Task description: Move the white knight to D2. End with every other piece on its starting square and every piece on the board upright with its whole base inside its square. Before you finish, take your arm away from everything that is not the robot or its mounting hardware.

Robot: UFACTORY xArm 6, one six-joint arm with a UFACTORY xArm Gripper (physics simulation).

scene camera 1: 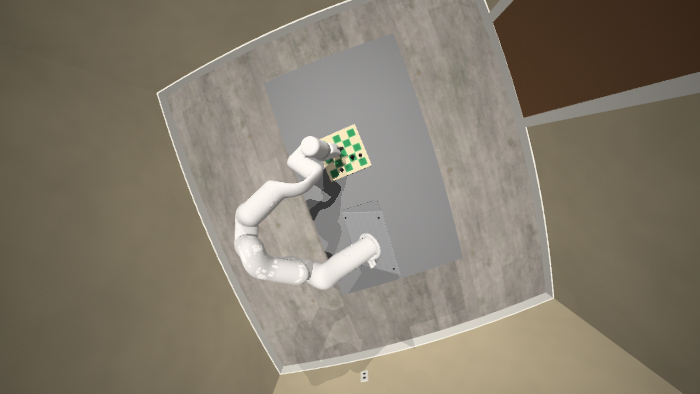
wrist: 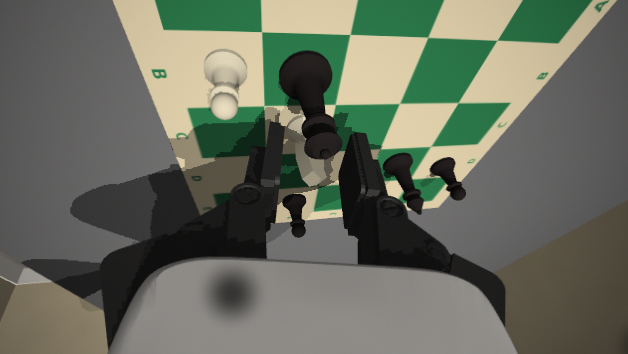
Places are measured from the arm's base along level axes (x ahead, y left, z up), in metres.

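Pixels of known places: gripper, between the fingertips: [wrist: 313,149]; arm's base, origin of its link: [scene camera 1: 370,245].
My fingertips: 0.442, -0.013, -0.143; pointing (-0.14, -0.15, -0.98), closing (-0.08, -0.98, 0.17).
Ahead of a thing's pixels: the offset from my fingertips to its top centre, as dx, dy, dz. "*": to the spot under its first point.
The white knight @[-0.006, +0.000, +0.017] [wrist: 314,171] stands upright in the wrist view, its base around C2, partly hidden behind the head of a tall black piece @[+0.029, +0.003, +0.031] [wrist: 305,75] that stands on B2. My gripper [scene camera 1: 340,149] [wrist: 313,149] is partly open, with a finger on each side of the knight and visible gaps to it. It holds nothing. D2 is the shaded green square @[* -0.051, +0.008, -0.022] [wrist: 291,176] just beyond the knight's base, partly covered by the knight. In scene camera 1 the knight is too small to make out clearly.
A white pawn @[+0.034, +0.039, +0.009] [wrist: 225,85] stands on B1. A black pawn @[-0.082, +0.005, +0.009] [wrist: 296,212] [scene camera 1: 341,170] is on E2. A black bishop @[-0.044, -0.069, +0.022] [wrist: 400,167] [scene camera 1: 352,157] is on D4, right of the right finger, with another black pawn @[-0.052, -0.109, +0.009] [wrist: 444,167] [scene camera 1: 360,155] on D5.
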